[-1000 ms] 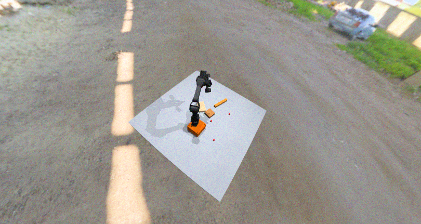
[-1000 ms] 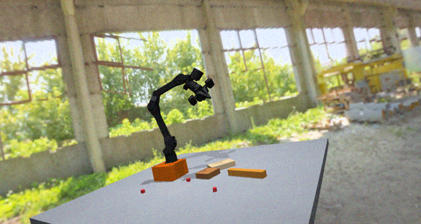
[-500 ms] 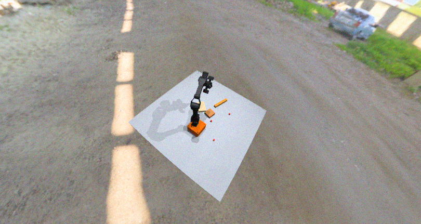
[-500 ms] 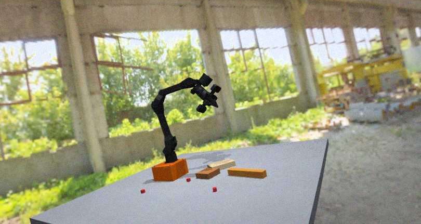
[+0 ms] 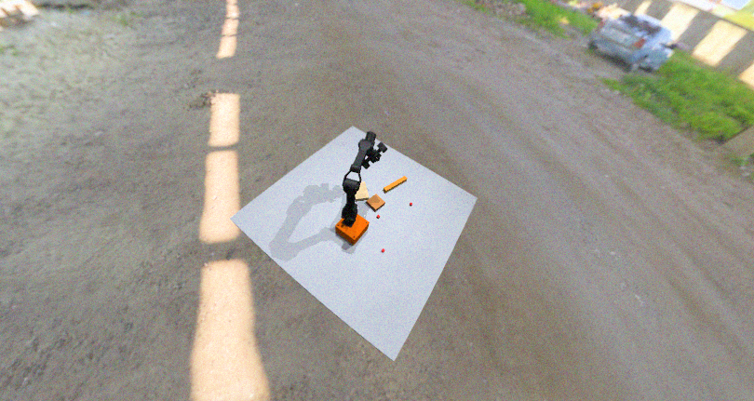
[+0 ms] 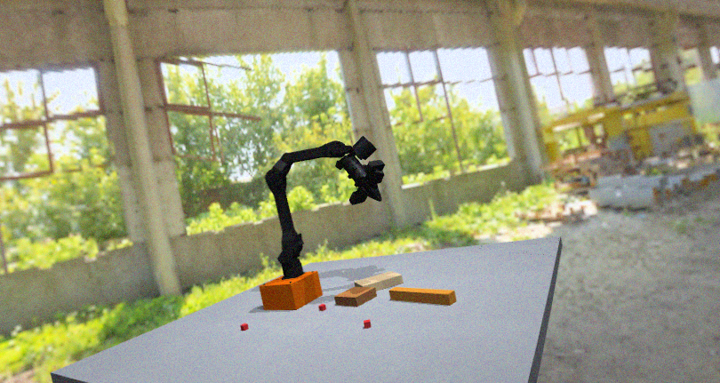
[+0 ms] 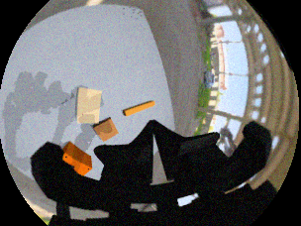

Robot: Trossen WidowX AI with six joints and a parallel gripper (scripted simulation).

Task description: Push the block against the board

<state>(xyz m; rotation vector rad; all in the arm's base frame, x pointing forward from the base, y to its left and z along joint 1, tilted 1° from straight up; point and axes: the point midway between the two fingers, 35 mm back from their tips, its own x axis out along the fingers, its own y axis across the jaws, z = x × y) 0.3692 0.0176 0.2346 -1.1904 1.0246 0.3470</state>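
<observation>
Right now the pale tan flat block is 29 cm below my gripper tip, 9 cm behind it and 6 cm to the left of it. Also, from my gripper tip: long orange board (29 cm below, 14 cm to the right, 11 cm ahead); then brown square block (29 cm below, 12 cm behind, 8 cm to the right).
</observation>
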